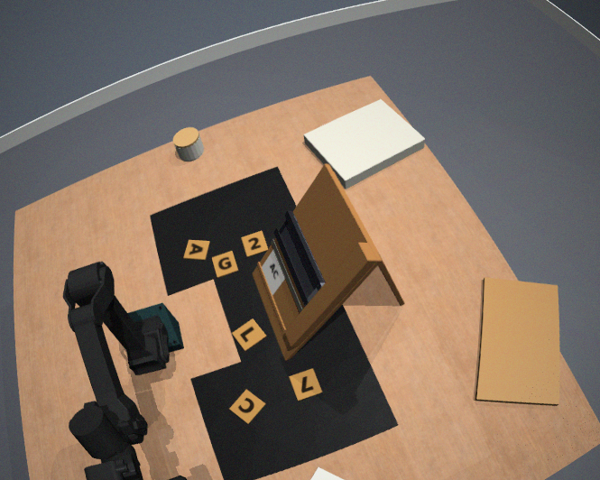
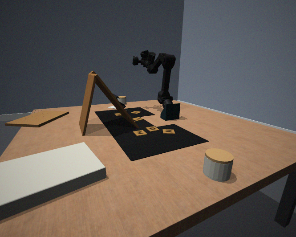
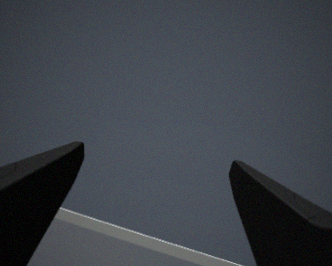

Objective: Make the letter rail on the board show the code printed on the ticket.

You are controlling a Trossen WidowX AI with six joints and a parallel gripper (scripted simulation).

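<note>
My gripper tip is 56 cm to the right of the white ticket, 36 cm above it and 27 cm short of it. The rest, counted from my gripper tip: flat tan panel 75 cm ahead, 42 cm below, 21 cm to the left; then black mat 52 cm to the left, 43 cm below, 17 cm ahead; then tile 69 cm to the left, 43 cm below, 25 cm ahead.
</note>
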